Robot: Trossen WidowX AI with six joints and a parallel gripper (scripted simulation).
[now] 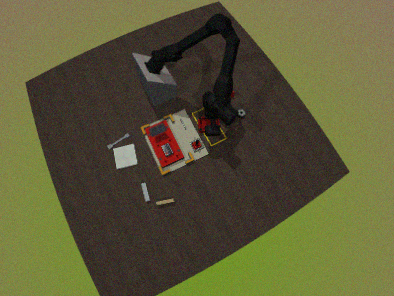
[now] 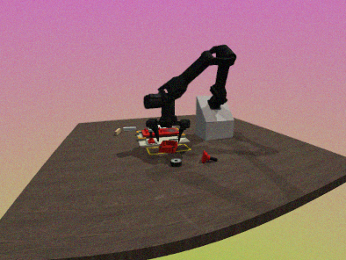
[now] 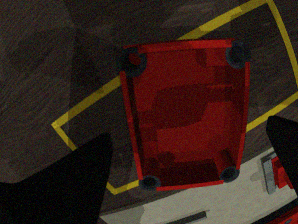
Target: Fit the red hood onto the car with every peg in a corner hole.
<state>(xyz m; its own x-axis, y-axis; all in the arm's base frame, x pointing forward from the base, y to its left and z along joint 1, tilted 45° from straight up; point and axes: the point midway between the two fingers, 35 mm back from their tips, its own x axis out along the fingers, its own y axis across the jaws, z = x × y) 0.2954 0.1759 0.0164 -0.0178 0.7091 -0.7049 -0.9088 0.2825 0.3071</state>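
Right now the red hood is 2 cm below my gripper tip. From my gripper tip the other things lie so: wooden peg: 23 cm ahead, 34 cm to the right, 2 cm below; black-and-white wheel: 2 cm ahead, 17 cm to the left, 2 cm below; jig plate: 19 cm to the right, 2 cm below.
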